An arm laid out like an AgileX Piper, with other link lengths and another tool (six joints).
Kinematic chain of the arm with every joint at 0, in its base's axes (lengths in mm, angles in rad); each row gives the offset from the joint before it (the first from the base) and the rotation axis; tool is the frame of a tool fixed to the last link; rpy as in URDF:
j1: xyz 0 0 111.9 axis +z
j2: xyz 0 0 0 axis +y
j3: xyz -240 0 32.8 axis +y
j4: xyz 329.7 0 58.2 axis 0.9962 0 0.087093
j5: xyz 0 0 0 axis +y
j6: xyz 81.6 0 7.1 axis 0.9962 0 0.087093
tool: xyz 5.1 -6 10.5 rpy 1.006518 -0.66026 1.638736
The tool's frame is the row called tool.
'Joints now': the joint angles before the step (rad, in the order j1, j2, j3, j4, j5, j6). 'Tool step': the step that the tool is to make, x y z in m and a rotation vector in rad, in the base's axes. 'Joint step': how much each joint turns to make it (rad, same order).
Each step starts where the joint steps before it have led.
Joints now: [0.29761, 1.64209, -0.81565, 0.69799, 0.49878, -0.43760]
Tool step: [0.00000, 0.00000, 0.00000, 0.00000, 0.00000, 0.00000]
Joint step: [0.00000, 0.00000, 0.00000, 0.00000, 0.00000, 0.00000]
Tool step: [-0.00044, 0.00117, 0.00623, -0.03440, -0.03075, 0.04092]
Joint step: [0.00806, -0.01954, 0.00002, -0.05866, -0.00186, 0.00621]
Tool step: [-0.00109, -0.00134, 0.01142, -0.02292, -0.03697, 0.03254]
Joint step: [0.00000, -0.03940, 0.00610, -0.04620, 0.00605, 0.00000]
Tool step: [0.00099, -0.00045, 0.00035, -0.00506, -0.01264, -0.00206]
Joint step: [0.00001, 0.00001, -0.00001, -0.00538, -0.01269, 0.00002]
